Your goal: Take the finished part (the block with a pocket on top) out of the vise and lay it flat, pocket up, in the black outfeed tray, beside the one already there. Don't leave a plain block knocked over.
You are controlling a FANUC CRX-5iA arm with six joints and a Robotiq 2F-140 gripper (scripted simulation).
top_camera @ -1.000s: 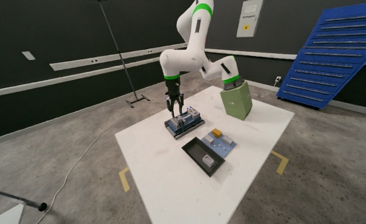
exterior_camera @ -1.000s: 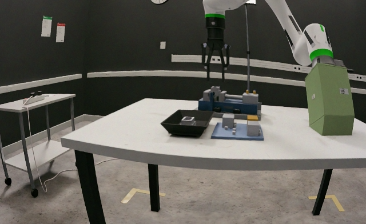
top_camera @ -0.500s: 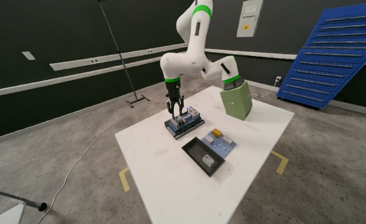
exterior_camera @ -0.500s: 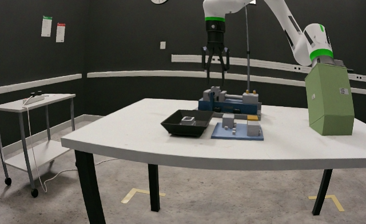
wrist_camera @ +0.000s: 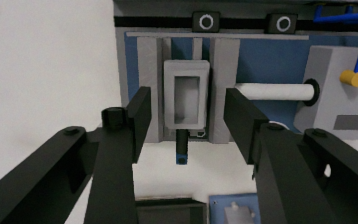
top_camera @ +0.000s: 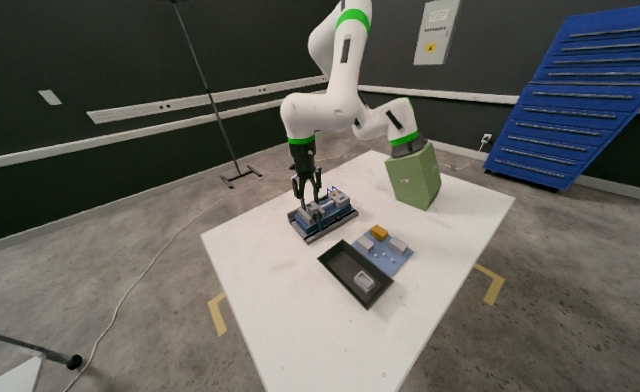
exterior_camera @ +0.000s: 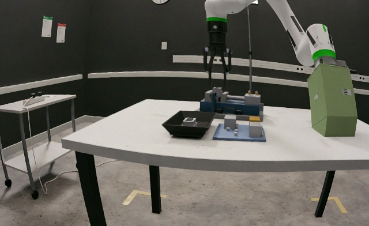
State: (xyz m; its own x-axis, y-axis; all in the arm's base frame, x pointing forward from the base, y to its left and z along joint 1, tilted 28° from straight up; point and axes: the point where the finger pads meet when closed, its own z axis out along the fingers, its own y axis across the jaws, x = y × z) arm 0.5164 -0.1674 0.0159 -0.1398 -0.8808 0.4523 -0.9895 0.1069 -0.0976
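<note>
Right now the blue vise is 7 cm behind my hand, 1 cm to the left of it and 11 cm below it. The rest, counted from my hand: grey actuator box: 16 cm behind, 2 cm to the left, 7 cm below; then blue plate: 10 cm behind, 31 cm to the left, 15 cm below; then orange block: 15 cm behind, 27 cm to the left, 12 cm below.
</note>
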